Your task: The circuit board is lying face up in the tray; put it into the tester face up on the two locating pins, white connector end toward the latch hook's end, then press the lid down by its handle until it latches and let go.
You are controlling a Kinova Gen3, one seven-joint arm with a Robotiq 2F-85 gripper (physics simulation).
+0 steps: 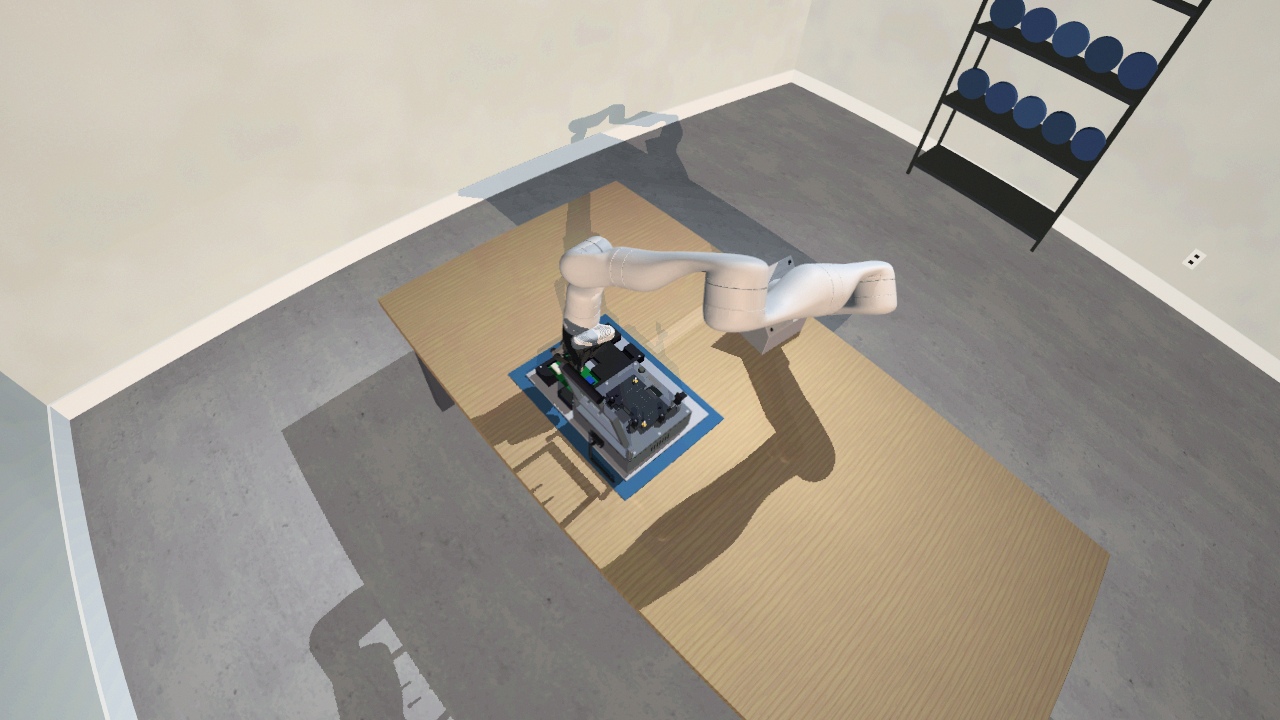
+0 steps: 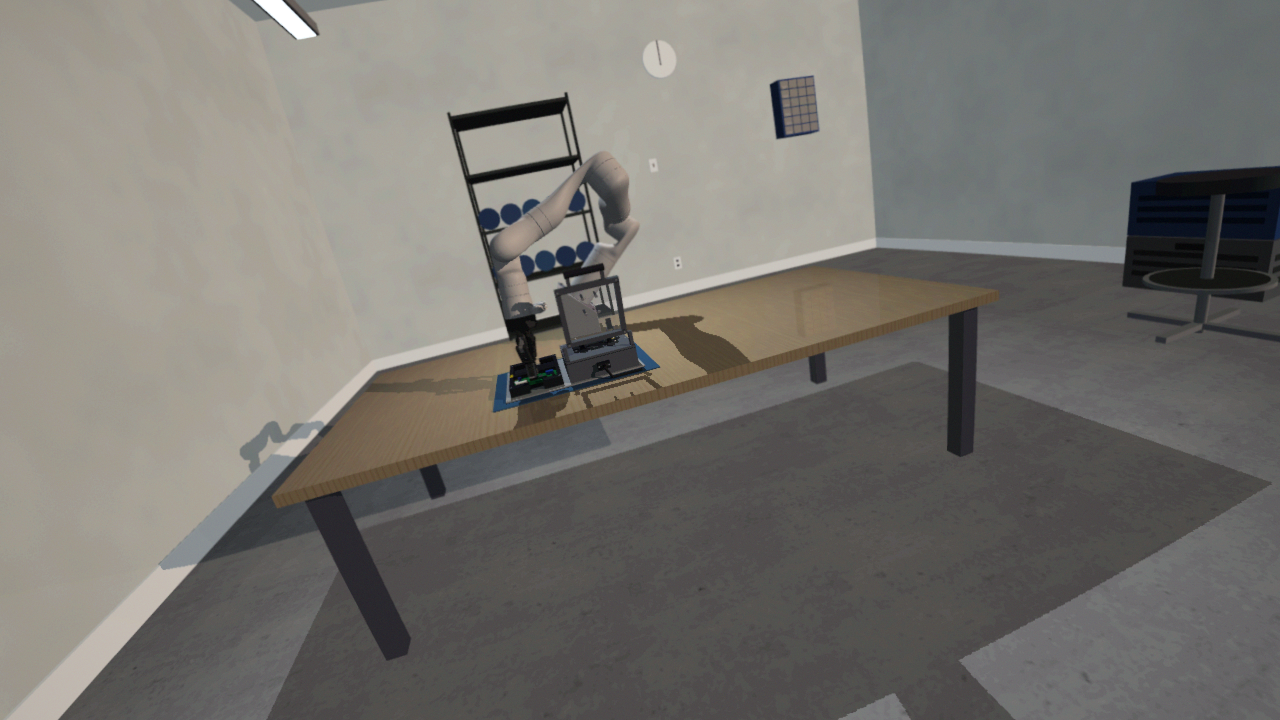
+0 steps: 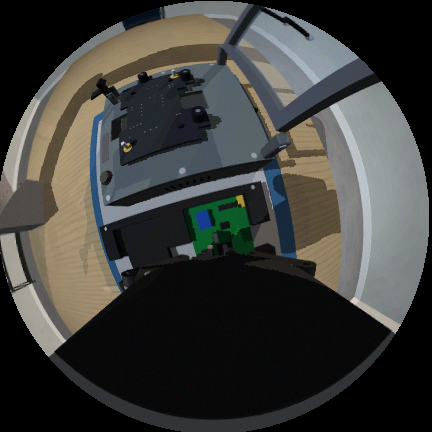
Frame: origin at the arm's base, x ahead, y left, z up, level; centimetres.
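Where they show: gripper, fingertip midpoint: (image 2: 533, 376) (image 3: 217, 252).
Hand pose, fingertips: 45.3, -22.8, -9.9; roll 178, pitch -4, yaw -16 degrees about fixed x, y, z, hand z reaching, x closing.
Each offset is from my fingertips to the centre of the thing, as dx, dy, dz. Level surfaces: height alone.
The green circuit board {+1.0, +0.3, +0.1} (image 3: 221, 225) (image 1: 586, 367) lies face up in the black tray (image 3: 153, 235) (image 2: 546, 383). My gripper (image 3: 217, 252) (image 1: 573, 362) (image 2: 527, 367) is down in the tray, with its fingers shut on the near part of the board. The board's near end is hidden under the gripper. The grey tester (image 3: 233, 132) (image 1: 640, 420) (image 2: 602, 360) stands just beyond the tray. Its dark bed carries two gold-ringed locating pins (image 3: 127, 146) (image 3: 174, 74). The latch hook {-7.8, +23.8, +6.9} (image 3: 102, 88) stands at the far left corner. The lid {+10.2, +16.7, +16.4} (image 3: 322, 96) (image 2: 590, 305) stands open and upright at the right.
Tray and tester sit on a blue mat {dz -2.0} (image 1: 702, 427) (image 3: 284, 201) on a long wooden table {dz -2.2} (image 1: 895, 555) (image 2: 805, 313). A black shelf rack (image 1: 930, 116) (image 2: 460, 152) with blue discs stands by the wall behind the arm.
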